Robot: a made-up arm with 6 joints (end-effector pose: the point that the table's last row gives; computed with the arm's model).
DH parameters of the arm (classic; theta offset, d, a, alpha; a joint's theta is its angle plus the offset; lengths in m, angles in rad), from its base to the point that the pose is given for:
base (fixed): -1.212 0 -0.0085 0
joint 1: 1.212 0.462 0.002 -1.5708
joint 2: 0.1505 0 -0.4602 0
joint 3: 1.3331 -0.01 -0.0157 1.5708
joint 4: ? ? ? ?
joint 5: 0 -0.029 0.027 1.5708
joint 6: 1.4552 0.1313 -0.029 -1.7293
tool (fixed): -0.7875 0.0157 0 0
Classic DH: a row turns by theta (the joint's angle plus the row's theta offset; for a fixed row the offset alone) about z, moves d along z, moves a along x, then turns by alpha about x.
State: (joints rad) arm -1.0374 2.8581 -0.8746 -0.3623 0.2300 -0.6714
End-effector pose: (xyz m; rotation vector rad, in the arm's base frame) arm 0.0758 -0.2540 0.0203 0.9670 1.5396 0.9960
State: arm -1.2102 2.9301 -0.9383 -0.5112 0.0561 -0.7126
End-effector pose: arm 0.0451 -0.2839 -0.0224 0.8125 1.4001 0.9808
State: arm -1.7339 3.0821 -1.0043 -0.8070 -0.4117 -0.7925
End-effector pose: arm -0.0659 -0.2853 -0.0855 0.5478 0.9958 0.6939
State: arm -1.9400 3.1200 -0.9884 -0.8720 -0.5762 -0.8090
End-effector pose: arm -0.1036 -0.2597 -0.0891 0.5009 0.8511 0.5052
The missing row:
joint 4: 0 0.4114 0.0295 -1.5708
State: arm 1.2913 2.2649 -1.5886 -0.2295 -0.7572 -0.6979
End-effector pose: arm 0.2518 0.7781 0.5595 -1.0505 -0.7312 1.9891
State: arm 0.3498 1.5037 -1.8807 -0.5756 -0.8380 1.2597
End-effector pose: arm 0.4635 0.1385 1.2260 0.2207 -1.3678 1.7159
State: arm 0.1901 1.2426 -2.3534 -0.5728 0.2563 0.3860
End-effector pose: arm 0.1468 -0.0706 1.4024 -0.5424 -1.0124 0.6137
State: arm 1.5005 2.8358 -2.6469 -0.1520 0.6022 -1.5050
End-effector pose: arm 0.1019 0.9668 0.3982 2.2873 0.1821 -2.1079
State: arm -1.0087 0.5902 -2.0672 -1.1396 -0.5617 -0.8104
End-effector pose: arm -0.2026 0.3540 1.2905 -2.5439 0.4891 -1.5806
